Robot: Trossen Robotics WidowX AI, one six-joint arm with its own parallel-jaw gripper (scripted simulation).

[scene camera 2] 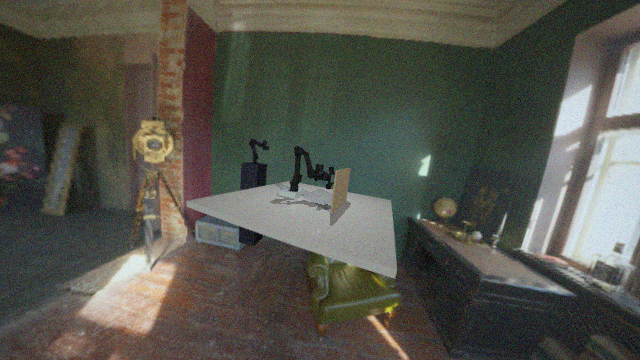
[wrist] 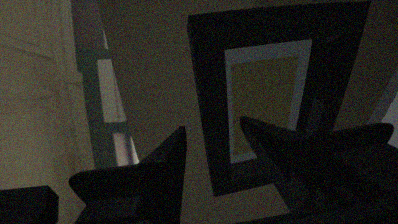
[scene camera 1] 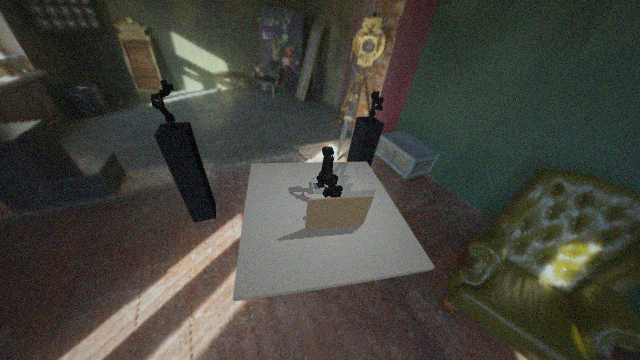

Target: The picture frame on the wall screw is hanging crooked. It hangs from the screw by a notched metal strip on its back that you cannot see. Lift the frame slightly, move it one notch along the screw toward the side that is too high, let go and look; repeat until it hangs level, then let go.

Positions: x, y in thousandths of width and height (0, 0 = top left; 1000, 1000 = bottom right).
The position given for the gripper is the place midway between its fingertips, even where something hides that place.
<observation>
In view: the gripper (wrist: 534, 560), a picture frame (wrist: 732, 319) and a tan wall panel (scene camera 1: 530, 588).
Scene camera 2 does not show the picture frame, which is hidden by the tan wall panel. Scene camera 1 misses the picture frame, which is hidden by the tan wall panel.
</observation>
